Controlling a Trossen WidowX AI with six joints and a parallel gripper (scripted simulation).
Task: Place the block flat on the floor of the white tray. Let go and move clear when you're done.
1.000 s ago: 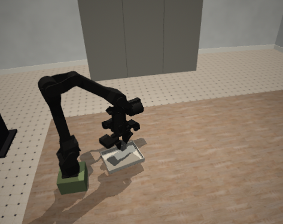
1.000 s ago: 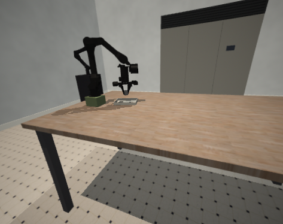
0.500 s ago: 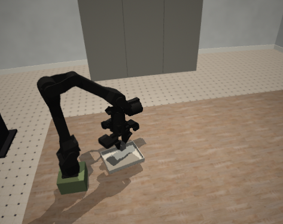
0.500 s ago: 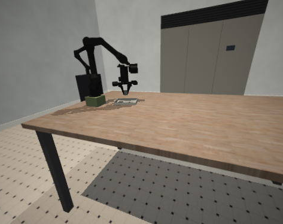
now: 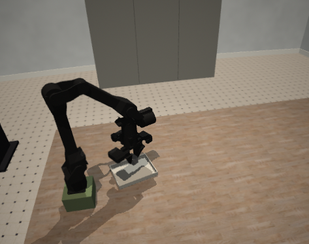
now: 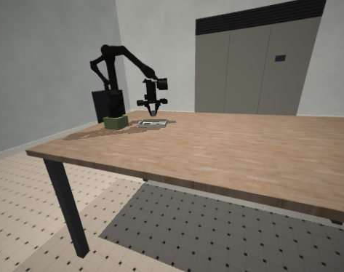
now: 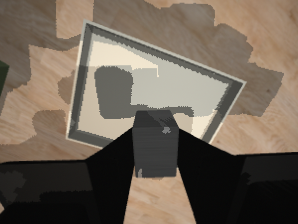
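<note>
Now: the white tray 90 mm below my hand. From my hand the other things lie so: grey block 20 mm below.
</note>
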